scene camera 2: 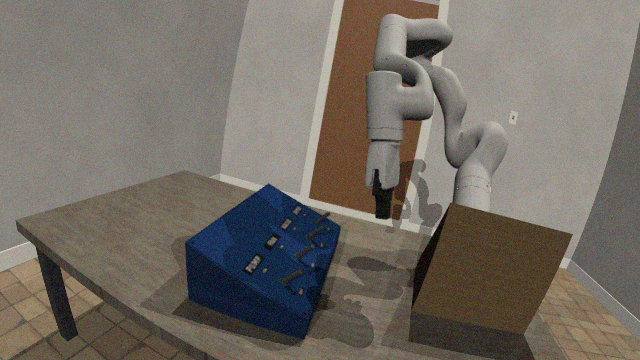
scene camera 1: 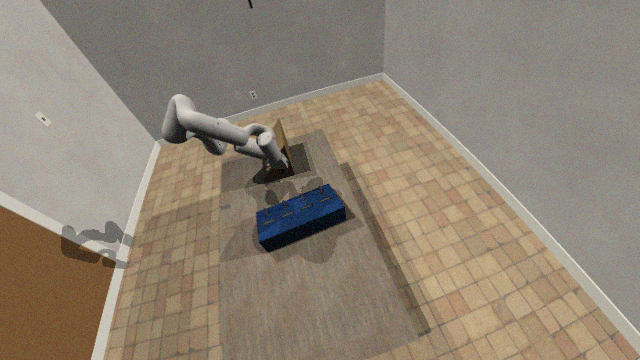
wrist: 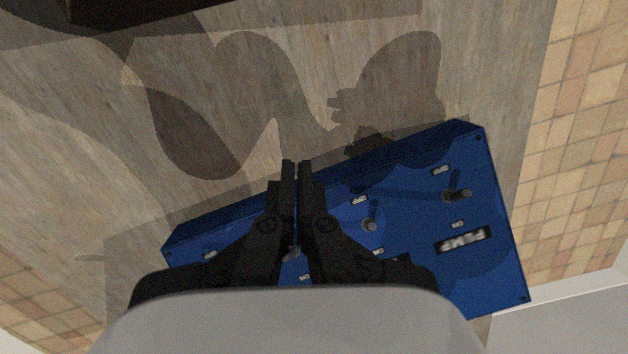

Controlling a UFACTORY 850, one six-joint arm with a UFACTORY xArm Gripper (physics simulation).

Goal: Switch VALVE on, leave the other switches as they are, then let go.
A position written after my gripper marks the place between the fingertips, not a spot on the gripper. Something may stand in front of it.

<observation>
In view: my gripper (scene camera 2: 382, 218) and a blue switch panel (scene camera 1: 300, 218).
My gripper is seen too in the wrist view (wrist: 295, 178). The blue switch panel shows as well in the wrist view (wrist: 404, 186).
</observation>
